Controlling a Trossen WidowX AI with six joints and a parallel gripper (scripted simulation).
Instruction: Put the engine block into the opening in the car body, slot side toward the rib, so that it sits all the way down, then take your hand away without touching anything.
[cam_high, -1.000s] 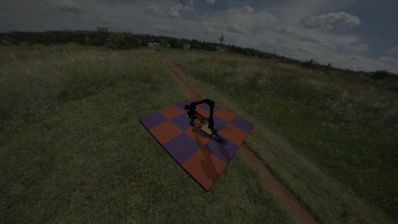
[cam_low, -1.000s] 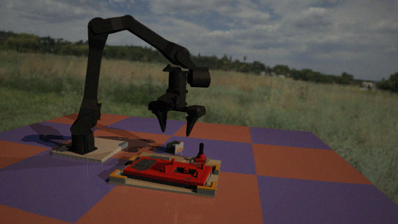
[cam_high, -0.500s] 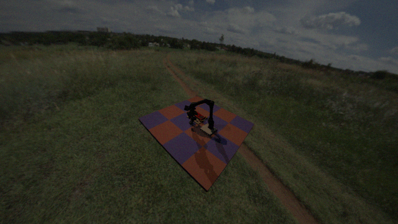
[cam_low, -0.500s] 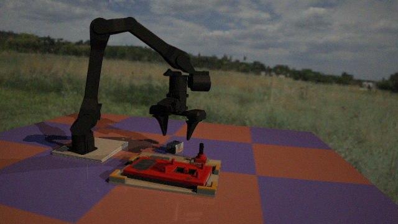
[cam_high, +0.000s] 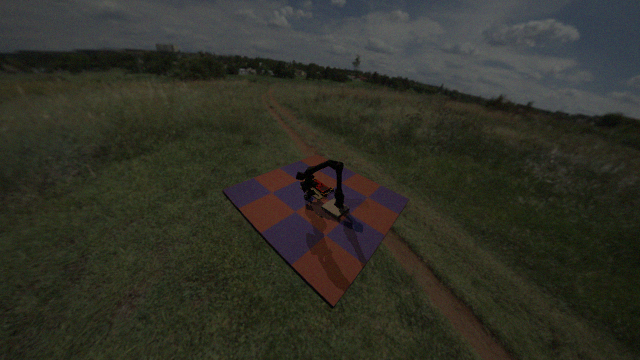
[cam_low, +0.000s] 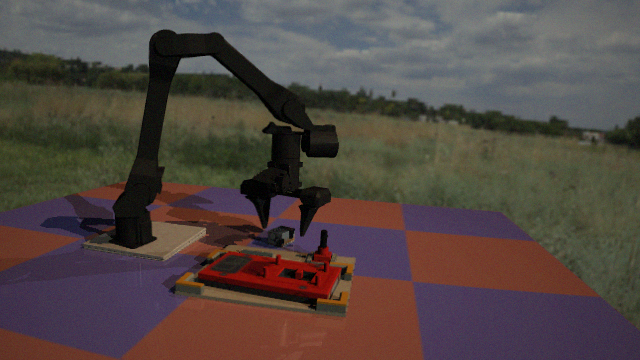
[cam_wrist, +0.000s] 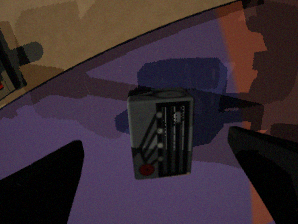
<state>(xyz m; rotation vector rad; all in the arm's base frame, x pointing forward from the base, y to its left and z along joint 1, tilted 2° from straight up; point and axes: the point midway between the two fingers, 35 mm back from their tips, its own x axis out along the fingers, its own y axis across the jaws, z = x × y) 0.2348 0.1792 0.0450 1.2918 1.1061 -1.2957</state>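
Right now the tan fixture plate is 80 mm ahead of my gripper tip, 170 mm to the right of it and 10 mm below it. Also, from my gripper tip: engine block (10 mm behind, 10 mm below); then black lever post (110 mm ahead, 70 mm to the right, 10 mm above).
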